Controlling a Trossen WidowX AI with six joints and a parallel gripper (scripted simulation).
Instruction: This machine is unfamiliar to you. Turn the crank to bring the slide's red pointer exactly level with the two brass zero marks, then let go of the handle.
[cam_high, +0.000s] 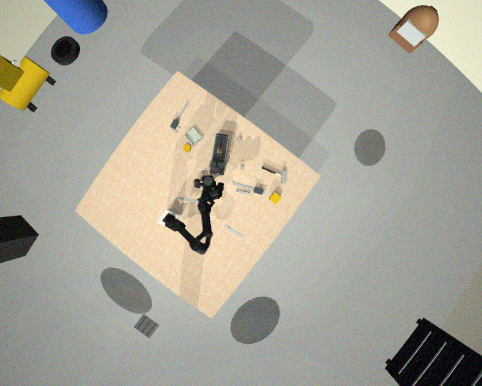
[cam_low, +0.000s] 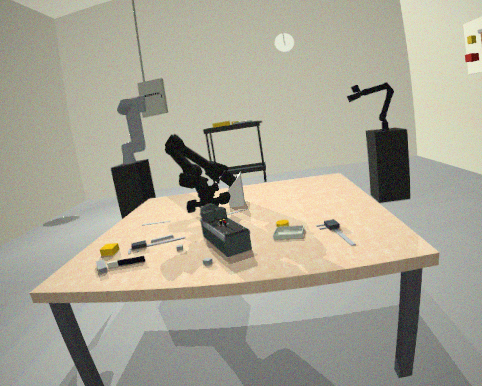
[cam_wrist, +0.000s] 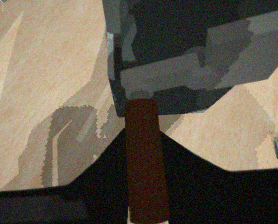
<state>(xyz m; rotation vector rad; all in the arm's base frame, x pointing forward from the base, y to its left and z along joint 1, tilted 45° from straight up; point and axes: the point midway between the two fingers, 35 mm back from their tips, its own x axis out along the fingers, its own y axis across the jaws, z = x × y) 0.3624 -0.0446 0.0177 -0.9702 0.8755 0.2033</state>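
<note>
Right now my gripper tip is 4 cm below the crank and 1 cm to the left of it. The rest, counted from my gripper tip: red pointer (18 cm ahead, 8 cm to the left, 3 cm above); brown crank handle (3 cm above, 2 cm behind, 1 cm to the right); yellow disc (27 cm to the left, 4 cm below, 4 cm ahead).
</note>
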